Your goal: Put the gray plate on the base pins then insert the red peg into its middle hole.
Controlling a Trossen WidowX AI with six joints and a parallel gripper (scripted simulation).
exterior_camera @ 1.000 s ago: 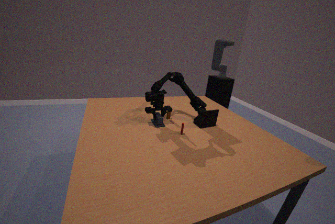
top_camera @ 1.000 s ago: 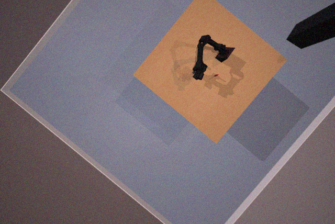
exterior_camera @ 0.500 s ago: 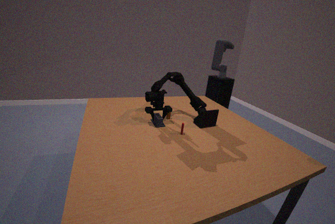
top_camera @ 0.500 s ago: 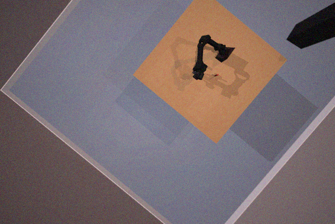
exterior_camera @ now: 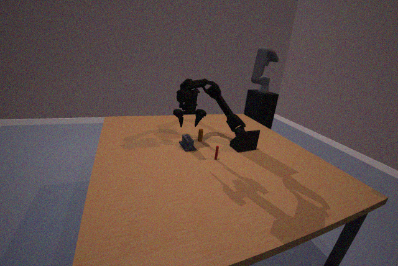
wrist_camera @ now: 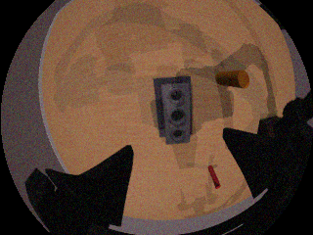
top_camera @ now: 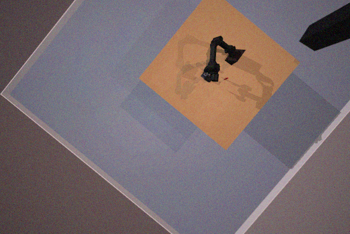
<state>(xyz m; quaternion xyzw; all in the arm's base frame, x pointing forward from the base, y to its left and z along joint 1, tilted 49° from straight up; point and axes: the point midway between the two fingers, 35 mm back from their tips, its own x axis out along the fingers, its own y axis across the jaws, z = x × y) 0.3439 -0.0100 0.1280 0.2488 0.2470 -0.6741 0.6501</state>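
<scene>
Right now my gripper tip is 190 mm to the right of the red peg, 90 mm past it and 90 mm above it. Also, from my gripper tip: gray plate: 80 mm below, 10 mm behind; base: 120 mm below, 10 mm behind.
</scene>
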